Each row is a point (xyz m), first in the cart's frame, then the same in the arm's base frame.
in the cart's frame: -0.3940 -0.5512 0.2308
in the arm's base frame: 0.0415 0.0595 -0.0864
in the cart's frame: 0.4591 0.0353 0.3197
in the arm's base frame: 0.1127 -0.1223 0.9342
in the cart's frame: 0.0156 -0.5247 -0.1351
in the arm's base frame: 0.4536 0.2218 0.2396
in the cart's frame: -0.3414 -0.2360 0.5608
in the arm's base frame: -0.3020 -0.1214 0.1592
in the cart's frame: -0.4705 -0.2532 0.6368
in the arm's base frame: -0.4053 -0.1426 0.0514
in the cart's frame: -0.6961 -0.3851 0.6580
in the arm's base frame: -0.4625 -0.1236 -0.2037
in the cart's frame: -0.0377 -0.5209 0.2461
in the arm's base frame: 0.2171 -0.0784 0.1934
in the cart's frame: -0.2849 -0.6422 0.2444
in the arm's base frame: 0.1532 -0.0278 -0.0696
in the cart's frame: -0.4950 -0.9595 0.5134
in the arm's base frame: 0.0882 -0.2935 -0.4469
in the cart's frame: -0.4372 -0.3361 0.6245
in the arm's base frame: -0.3279 -0.1760 0.0192
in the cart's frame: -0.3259 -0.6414 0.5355
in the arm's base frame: -0.0262 -0.2577 -0.1065
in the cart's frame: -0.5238 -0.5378 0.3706
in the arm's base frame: -0.1154 -0.0039 -0.1753
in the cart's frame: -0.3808 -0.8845 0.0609
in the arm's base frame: 0.3482 0.0732 -0.3006
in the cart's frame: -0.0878 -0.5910 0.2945
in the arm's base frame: 0.2065 -0.1263 0.1077
